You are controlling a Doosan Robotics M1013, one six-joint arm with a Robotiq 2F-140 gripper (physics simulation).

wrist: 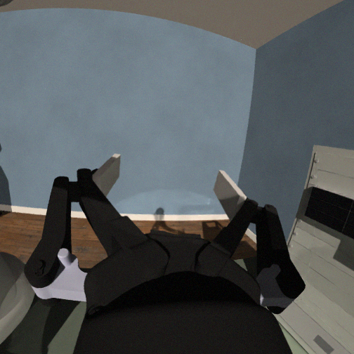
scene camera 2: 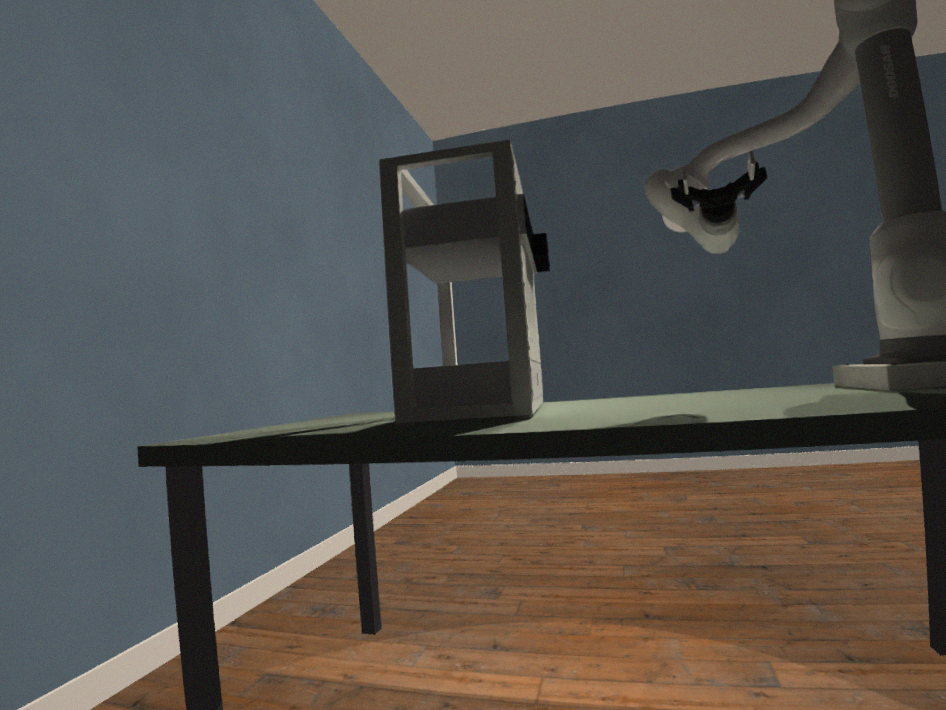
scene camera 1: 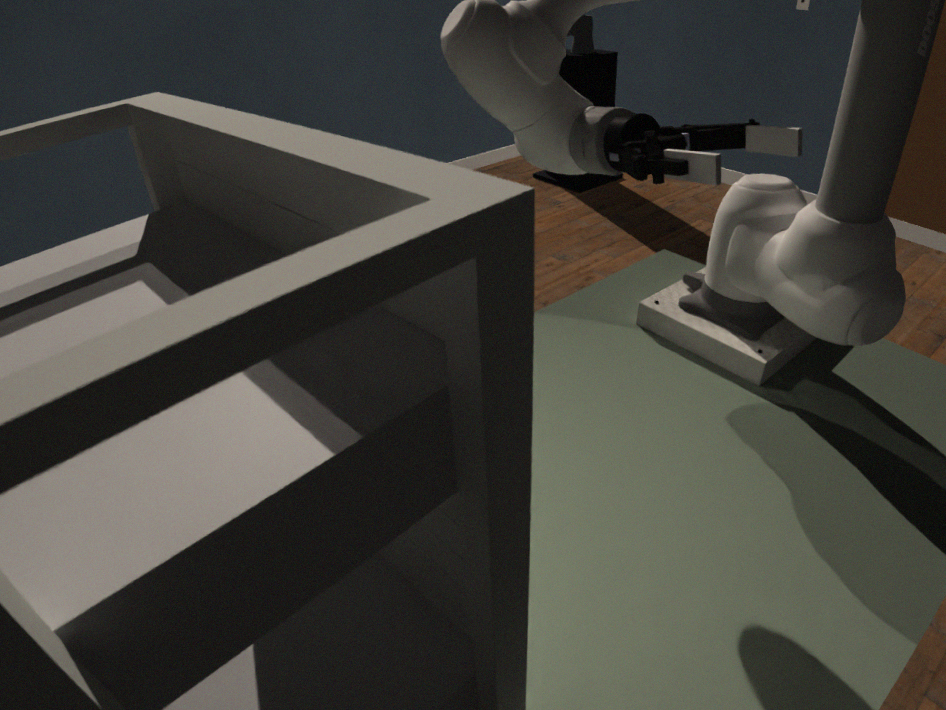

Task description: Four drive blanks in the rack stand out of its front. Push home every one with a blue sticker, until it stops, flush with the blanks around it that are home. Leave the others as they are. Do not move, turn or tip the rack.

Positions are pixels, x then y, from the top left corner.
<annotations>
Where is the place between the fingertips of my gripper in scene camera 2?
717,165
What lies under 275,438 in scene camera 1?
A rack.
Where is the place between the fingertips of my gripper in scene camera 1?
761,155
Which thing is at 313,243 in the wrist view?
A rack.
</annotations>
